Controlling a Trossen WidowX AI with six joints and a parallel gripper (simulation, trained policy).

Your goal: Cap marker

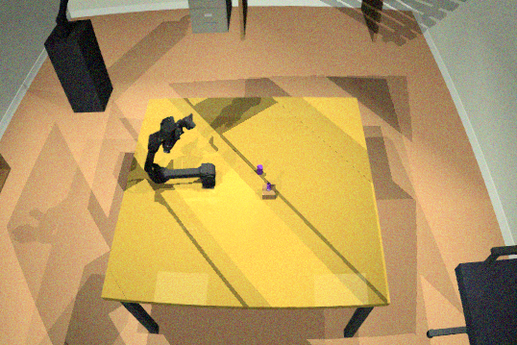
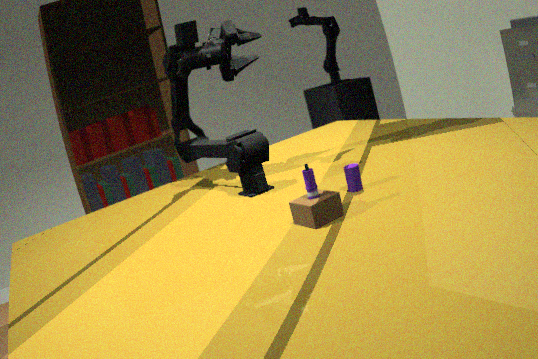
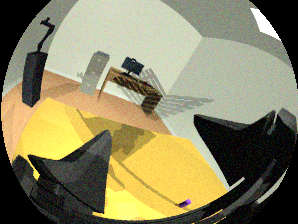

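My gripper tip is 35 cm short of the purple cap, 30 cm above it and 9 cm to the left of it. The rest, counted from my gripper tip: holder block (39 cm ahead, 31 cm below, 22 cm to the right).
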